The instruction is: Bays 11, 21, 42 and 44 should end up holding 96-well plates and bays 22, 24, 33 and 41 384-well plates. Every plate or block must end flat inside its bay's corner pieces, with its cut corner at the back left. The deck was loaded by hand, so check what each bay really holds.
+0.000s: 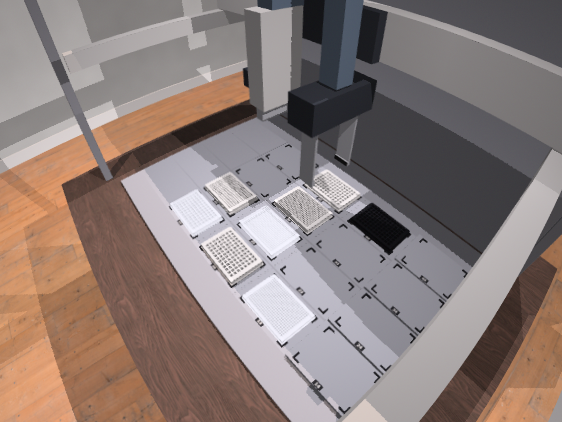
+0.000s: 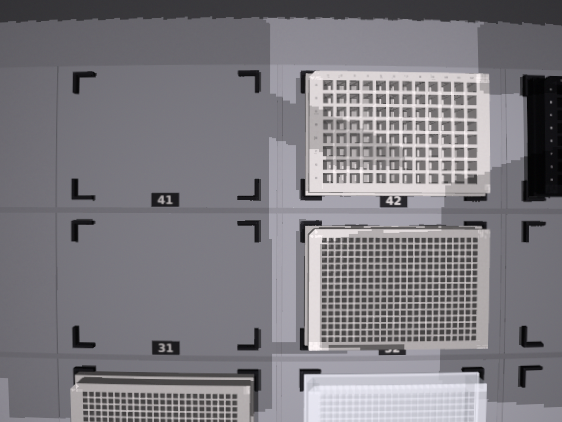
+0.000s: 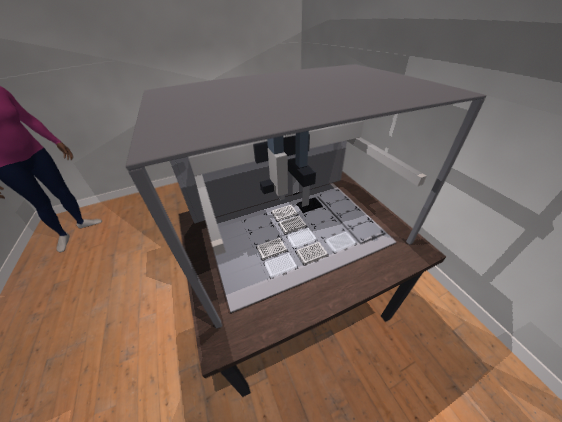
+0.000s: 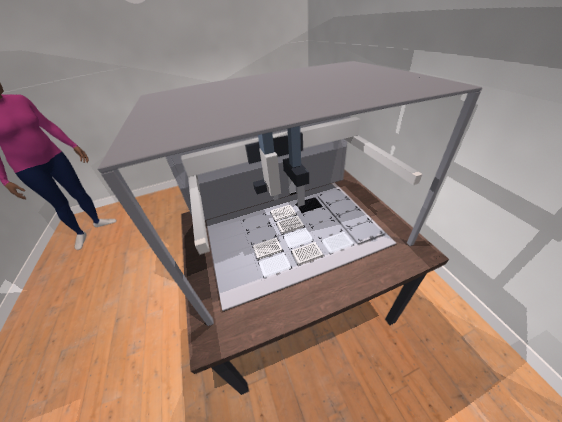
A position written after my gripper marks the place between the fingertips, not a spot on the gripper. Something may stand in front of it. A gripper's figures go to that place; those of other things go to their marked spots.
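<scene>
Bay 41 (image 1: pixel 288 158), 0.93 m from the lens. Black 96-well plate (image 1: pixel 385 231), 0.76 m from the lens. My gripper (image 1: pixel 325 171), 0.66 m from the lens. Marked spots on bay 41 and black 96-well plate: 0.37 m apart.
</scene>
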